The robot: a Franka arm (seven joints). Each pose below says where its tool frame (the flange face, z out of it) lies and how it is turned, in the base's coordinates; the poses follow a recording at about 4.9 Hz.
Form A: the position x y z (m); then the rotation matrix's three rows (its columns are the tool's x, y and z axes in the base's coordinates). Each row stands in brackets.
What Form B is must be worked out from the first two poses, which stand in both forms.
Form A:
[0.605 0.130 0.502], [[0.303 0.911 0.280], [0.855 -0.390 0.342], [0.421 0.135 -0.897]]
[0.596 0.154 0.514], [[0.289 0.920 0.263], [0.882 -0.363 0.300], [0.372 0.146 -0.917]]
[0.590 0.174 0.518], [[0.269 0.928 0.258], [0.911 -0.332 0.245], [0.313 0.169 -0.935]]
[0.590 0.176 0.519], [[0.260 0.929 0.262], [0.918 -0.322 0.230], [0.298 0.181 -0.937]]
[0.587 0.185 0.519], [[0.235 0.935 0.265], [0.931 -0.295 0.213], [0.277 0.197 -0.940]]
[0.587 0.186 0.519], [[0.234 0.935 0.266], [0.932 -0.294 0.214], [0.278 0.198 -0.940]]
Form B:
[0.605 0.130 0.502 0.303 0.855 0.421 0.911 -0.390 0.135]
[0.596 0.154 0.514 0.289 0.882 0.372 0.920 -0.363 0.146]
[0.590 0.174 0.518 0.269 0.911 0.313 0.928 -0.332 0.169]
[0.590 0.176 0.519 0.260 0.918 0.298 0.929 -0.322 0.181]
[0.587 0.185 0.519 0.235 0.931 0.277 0.935 -0.295 0.197]
[0.587 0.186 0.519 0.234 0.932 0.278 0.935 -0.294 0.198]

